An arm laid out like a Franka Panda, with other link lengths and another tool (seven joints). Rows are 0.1 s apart.
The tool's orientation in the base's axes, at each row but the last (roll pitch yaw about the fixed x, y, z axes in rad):
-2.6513 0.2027 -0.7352
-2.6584 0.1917 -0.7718
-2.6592 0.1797 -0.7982
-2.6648 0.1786 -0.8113
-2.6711 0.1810 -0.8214
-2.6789 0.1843 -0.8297
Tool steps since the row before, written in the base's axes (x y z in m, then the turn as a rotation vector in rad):
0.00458 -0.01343 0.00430 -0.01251 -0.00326 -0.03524
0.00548 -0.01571 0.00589 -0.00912 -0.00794 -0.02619
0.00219 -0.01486 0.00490 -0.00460 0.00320 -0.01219
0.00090 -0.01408 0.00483 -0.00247 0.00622 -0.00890
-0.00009 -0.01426 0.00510 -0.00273 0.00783 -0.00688
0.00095 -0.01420 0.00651 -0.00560 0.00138 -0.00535
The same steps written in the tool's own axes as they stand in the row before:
0.01129 0.00292 -0.00916 0.00015 0.02646 0.02662
0.01349 0.00258 -0.01109 0.00401 0.02270 0.01734
0.01110 0.00455 -0.01028 -0.00323 0.00696 0.01100
0.00980 0.00497 -0.01008 -0.00453 0.00231 0.00991
0.00929 0.00560 -0.01057 -0.00623 0.00071 0.00876
0.00974 0.00419 -0.01152 -0.00374 0.00560 0.00407

